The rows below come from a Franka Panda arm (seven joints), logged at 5 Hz.
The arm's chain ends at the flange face. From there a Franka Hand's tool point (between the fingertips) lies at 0.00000 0.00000 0.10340 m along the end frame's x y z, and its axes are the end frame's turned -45 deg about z.
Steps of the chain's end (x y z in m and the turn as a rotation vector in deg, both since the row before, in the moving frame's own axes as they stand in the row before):
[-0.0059 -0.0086 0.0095 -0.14 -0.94 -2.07]
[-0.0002 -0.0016 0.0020 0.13 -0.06 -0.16]
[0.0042 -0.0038 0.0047 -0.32 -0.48 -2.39]
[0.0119 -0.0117 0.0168 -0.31 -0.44 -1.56]
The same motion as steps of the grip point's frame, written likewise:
[0.0005 -0.0112 0.0095 0.57 -0.76 -2.07]
[0.0011 -0.0015 0.0020 0.13 0.05 -0.16]
[0.0046 0.0001 0.0047 0.11 -0.57 -2.39]
[0.0157 0.0000 0.0168 0.09 -0.53 -1.56]

